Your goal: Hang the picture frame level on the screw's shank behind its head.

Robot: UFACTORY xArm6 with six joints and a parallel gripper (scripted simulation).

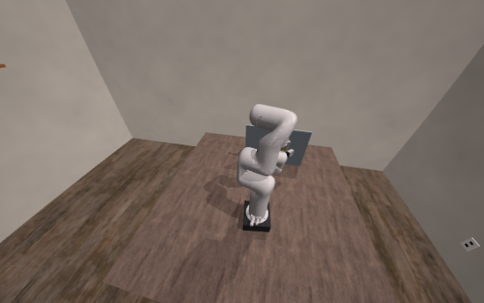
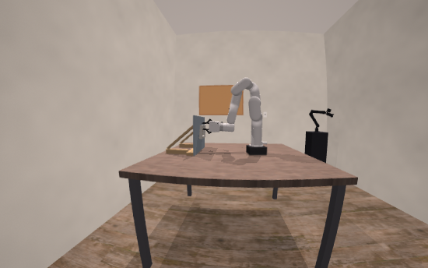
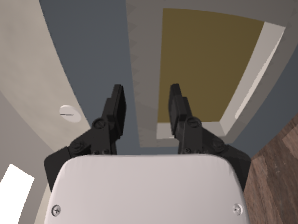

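My hand is 20 mm short of the picture frame, 10 mm to the left of it and 50 mm above it. From my hand the other things lie so: grey-blue wall panel (40 mm ahead, 70 mm below).
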